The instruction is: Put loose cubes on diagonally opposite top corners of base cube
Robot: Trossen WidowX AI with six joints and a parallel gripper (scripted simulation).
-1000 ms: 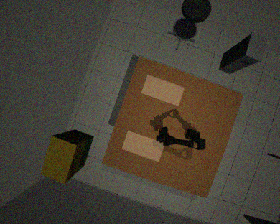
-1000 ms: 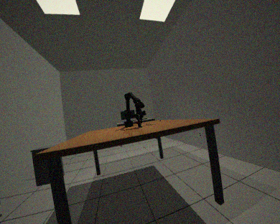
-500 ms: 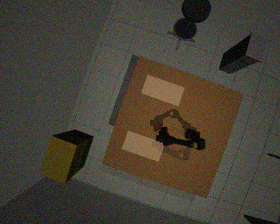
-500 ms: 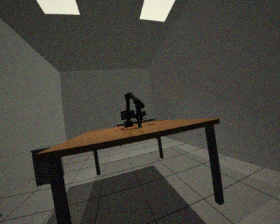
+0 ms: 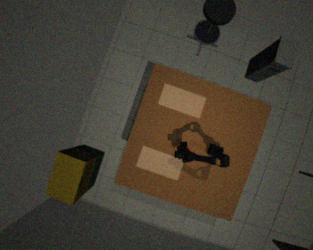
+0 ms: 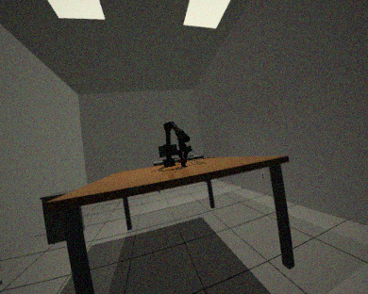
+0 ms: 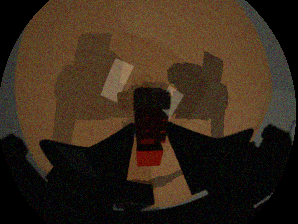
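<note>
The blue cube lies 40 mm below my gripper tip, 20 mm behind it and 10 mm to the right of it.
</note>
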